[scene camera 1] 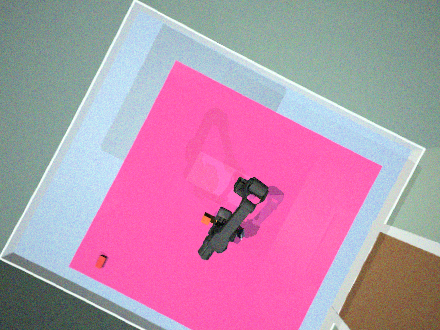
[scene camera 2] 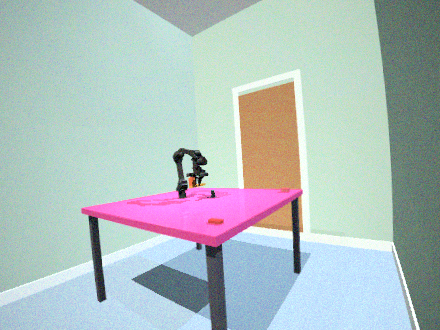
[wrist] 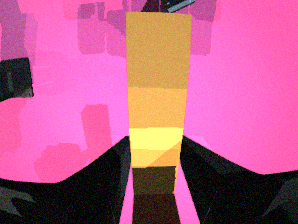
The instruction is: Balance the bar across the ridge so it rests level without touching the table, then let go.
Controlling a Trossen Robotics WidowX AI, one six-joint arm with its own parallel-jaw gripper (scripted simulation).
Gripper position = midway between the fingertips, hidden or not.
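Observation:
My gripper (wrist: pixel 154 141) is holding an orange bar (wrist: pixel 157 49).

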